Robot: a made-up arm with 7 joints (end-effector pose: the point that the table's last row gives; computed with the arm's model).
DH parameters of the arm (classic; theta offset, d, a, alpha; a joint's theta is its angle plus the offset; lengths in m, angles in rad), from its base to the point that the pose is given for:
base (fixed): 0 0 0 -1.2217
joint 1: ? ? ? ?
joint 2: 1.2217 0 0 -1.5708
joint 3: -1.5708 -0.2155 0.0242 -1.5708
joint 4: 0 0 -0.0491 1.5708
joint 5: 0 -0.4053 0 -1.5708
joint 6: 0 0 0 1.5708
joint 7: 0 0 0 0
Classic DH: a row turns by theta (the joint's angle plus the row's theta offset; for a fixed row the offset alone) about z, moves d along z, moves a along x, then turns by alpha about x.
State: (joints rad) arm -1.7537 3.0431 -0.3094 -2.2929 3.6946 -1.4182 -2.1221
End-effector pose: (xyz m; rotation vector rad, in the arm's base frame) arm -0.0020 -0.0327 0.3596 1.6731 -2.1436 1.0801
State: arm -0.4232 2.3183 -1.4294 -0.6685 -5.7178 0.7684 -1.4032
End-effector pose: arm 0.0294 0.5684 0.2241 0.9188 1.8813 -0.7060
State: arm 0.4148 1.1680 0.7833 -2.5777 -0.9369 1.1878 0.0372
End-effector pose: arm 0.2695 0.0191 0.1299 2.3833 -1.1995 -0.0686
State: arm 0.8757 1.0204 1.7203 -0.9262 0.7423 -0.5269 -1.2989
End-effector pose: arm -0.1795 0.5532 0.1078 2.5433 -0.2474 0.1158
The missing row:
joint 1: 1.5708 0 0 1.5708
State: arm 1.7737 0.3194 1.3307 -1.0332 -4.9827 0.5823 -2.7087
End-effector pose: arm -0.4819 0.2987 0.1245 0.4814 1.1468 -0.6038
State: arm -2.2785 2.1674 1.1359 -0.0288 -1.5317 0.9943 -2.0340
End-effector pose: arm -0.1034 0.6022 0.1173 0.8228 -0.0994 -0.1557
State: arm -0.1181 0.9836 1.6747 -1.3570 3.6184 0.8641 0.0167
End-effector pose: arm -0.0375 0.5184 0.1413 2.2338 1.6092 0.6411
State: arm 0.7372 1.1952 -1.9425 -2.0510 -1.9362 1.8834 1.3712
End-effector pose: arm -0.3318 -0.1354 -0.2045 0.4871 -0.9081 -0.6368
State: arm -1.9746 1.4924 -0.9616 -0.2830 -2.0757 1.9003 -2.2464
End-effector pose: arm 0.2774 0.4402 0.3461 0.0579 2.2292 0.8046
